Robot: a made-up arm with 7 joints.
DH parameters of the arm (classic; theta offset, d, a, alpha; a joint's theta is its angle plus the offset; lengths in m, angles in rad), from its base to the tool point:
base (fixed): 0 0.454 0.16 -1.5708
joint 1: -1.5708 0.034 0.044 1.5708
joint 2: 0 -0.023 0.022 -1.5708
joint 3: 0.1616 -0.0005 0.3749 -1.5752
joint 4: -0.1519 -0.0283 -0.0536 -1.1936
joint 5: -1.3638 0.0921 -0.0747 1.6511
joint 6: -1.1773 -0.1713 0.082 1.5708
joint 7: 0 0.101 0.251 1.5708
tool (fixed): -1.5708 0.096 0 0
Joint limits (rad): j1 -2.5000..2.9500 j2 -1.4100..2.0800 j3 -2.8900..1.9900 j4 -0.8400..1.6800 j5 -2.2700..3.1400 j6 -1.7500..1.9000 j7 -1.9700..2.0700
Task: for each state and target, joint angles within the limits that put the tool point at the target. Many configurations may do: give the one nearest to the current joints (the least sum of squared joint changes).
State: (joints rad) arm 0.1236 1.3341 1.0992 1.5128 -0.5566 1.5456 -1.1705
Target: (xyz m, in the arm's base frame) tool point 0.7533 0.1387 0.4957
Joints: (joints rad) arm 0.6481 1.6349 0.8751 1.6768 -0.5338 1.5687 -1.1942
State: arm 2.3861 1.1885 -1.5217 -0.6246 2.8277 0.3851 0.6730
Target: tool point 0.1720 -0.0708 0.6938
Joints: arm 2.0724 1.0063 -1.6228 -0.3443 2.6372 0.4496 0.7795
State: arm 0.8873 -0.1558 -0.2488 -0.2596 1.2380 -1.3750 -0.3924
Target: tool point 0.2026 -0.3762 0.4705
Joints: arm 0.9498 0.0034 -0.2793 -0.4270 1.9061 -1.6852 -0.0841
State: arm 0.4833 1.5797 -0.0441 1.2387 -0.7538 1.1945 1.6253
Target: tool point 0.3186 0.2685 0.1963
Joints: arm 0.4099 1.7715 0.2833 1.2608 -0.6833 1.3129 1.3604
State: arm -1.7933 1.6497 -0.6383 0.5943 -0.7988 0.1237 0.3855
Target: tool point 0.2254 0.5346 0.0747
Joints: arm -1.5981 1.4350 -0.7788 0.6790 -0.7244 0.0097 0.4334
